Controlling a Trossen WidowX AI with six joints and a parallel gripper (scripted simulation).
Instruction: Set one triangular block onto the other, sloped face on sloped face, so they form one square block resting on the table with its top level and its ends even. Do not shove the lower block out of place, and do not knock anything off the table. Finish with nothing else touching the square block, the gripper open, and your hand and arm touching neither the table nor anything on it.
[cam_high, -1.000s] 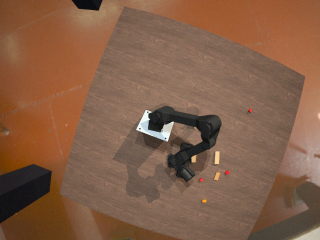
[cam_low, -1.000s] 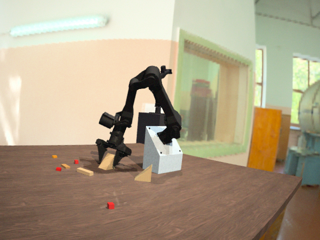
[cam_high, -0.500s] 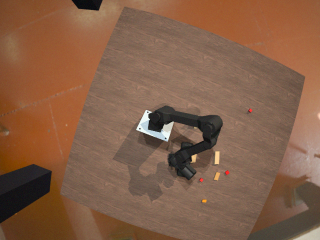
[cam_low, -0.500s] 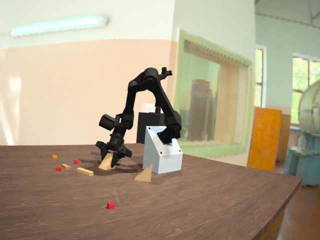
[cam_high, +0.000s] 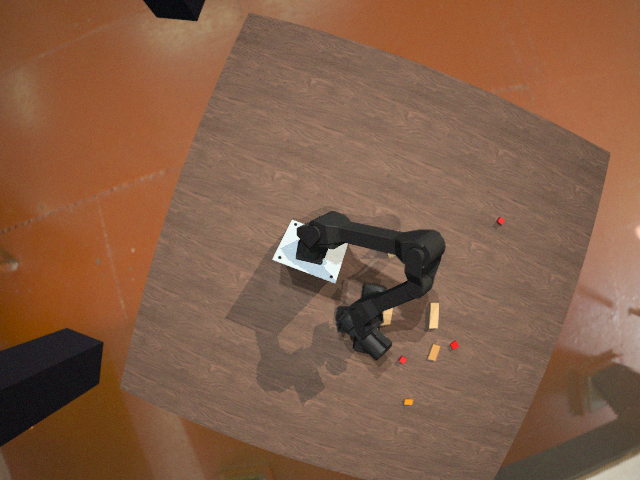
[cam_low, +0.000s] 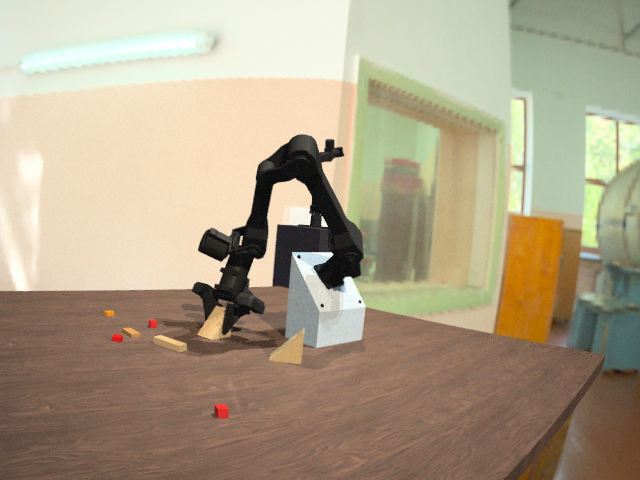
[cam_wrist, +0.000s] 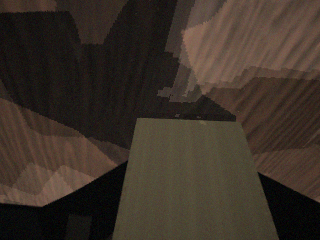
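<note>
Right now the long tan bar is 16 cm ahead of my gripper tip and 3 cm to the left of it. Round my gripper tip: tan triangular block (1 cm behind, 1 cm above); then orange cube (16 cm ahead, 25 cm to the right, 1 cm below).
</note>
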